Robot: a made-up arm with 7 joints.
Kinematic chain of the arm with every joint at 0, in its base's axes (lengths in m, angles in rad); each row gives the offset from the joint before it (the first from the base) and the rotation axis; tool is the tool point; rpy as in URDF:
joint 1: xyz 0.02 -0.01 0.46 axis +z
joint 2: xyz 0 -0.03 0.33 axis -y
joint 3: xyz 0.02 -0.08 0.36 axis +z
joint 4: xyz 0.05 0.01 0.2 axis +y
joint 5: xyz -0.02 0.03 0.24 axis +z
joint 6: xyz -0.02 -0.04 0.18 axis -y
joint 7: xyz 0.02 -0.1 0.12 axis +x
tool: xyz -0.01 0 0.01 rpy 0.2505 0.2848 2.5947
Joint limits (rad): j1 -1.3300..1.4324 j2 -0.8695..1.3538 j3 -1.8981..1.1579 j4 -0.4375..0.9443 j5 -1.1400..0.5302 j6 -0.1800..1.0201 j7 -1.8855..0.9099
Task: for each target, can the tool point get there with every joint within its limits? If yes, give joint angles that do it. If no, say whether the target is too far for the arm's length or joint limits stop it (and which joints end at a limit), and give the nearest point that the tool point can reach.
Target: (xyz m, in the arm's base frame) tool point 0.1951 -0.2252 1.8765
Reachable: yes | joints -0.7038 -0.2244 -1.4722 0.1127 -0.9816 0.3801 0.2123
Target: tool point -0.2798 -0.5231 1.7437
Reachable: yes | joints 0.6843 0.5154 0.0590 -0.0435 -0.0160 0.2636 -0.3406
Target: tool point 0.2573 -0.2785 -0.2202
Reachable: no: joint limits stop it (at a limit: joint 1, joint 2, joint 4, joint 6, joint 7) | nearest point 0.0487 -0.9920 0.6638 | short by 1.155 m
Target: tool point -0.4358 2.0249 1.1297
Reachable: no: too far | nearest point -0.2815 1.0502 1.0499 | short by 0.990 m
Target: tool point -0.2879 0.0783 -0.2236
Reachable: no: joint limits stop it (at a limit: joint 2, joint 4, joint 6, joint 7) | nearest point -0.9153 0.2582 0.6608 | short by 1.099 m
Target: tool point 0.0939 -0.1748 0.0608
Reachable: no: joint limits stop it (at a limit: joint 1, joint 2, joint 4, joint 6, joint 7) | nearest point -0.0112 -0.9841 0.6604 | short by 1.013 m
